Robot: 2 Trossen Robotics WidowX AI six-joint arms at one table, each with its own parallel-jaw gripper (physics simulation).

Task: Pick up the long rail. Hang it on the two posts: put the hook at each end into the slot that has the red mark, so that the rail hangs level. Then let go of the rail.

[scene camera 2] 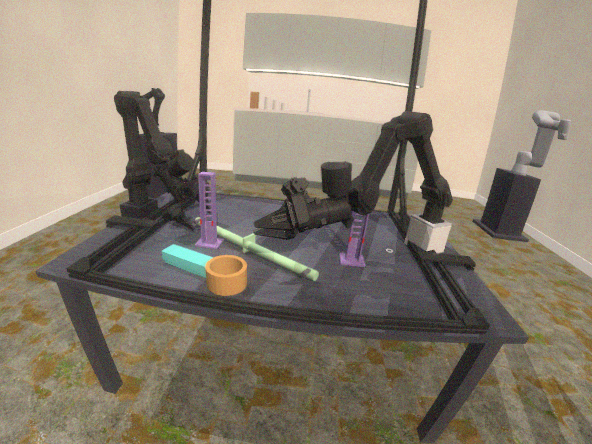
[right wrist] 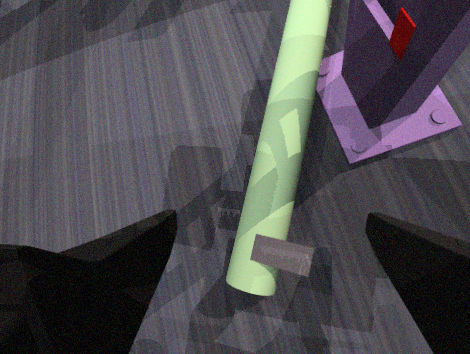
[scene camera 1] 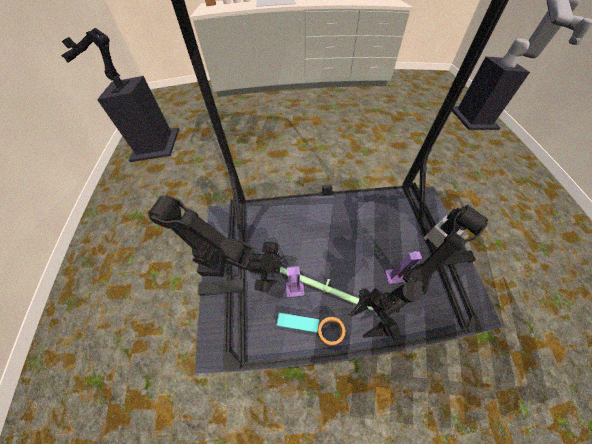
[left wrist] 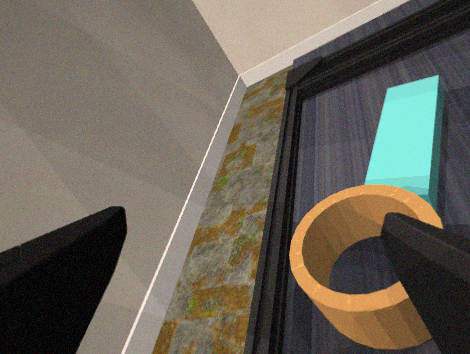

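Seen in the pictures: left gripper, fingertip midpoint: [scene camera 2: 253, 228] [scene camera 1: 355, 325] [left wrist: 255, 221]; right gripper, fingertip midpoint: [right wrist: 271, 220]; left arm's base at its link origin: [scene camera 2: 431, 219]; right arm's base at its link origin: [scene camera 2: 138, 202] [scene camera 1: 210, 260].
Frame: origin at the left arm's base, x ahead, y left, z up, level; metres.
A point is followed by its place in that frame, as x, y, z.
Note:
The long pale green rail [scene camera 1: 337, 293] {0.555, -0.099, -0.072} [scene camera 2: 277, 257] {0.524, -0.039, -0.075} [right wrist: 280, 125] {0.655, -0.276, -0.069} lies slantwise on the table. A grey hook [right wrist: 282, 255] {0.697, -0.320, -0.069} shows at its far-left end. One purple post [scene camera 1: 294, 282] {0.669, -0.227, -0.045} [scene camera 2: 210, 232] {0.668, -0.226, -0.074} [right wrist: 420, 127] stands beside the rail near that end; the other post [scene camera 1: 404, 267] {0.326, -0.008, 0.037} [scene camera 2: 356, 250] {0.292, -0.013, -0.076} stands farther right. Both have red marks, seen in scene camera 2. My right gripper [right wrist: 271, 220] {0.683, -0.313, -0.072} is open above the hooked end, with the rail's end between the open fingers in its wrist view, ungripped. My left gripper [scene camera 1: 358, 325] {0.609, 0.032, 0.046} [scene camera 2: 256, 228] {0.609, 0.032, 0.046} [left wrist: 255, 221] {0.609, 0.032, 0.046} is open and empty, above the table, pointing sideways.
An orange ring [scene camera 1: 320, 331] {0.698, -0.027, -0.056} [scene camera 2: 226, 282] {0.672, 0.042, -0.070} [left wrist: 370, 302] {0.624, 0.013, -0.056} stands on the table in front of the rail. It is next to a turquoise block [scene camera 1: 297, 322] {0.744, -0.102, -0.071} [scene camera 2: 185, 259] {0.752, -0.081, -0.072} [left wrist: 405, 135] {0.736, -0.097, -0.071}. A white box [scene camera 2: 425, 237] {0.050, 0.031, -0.046} is at the left arm's base. Black frame bars edge the table.

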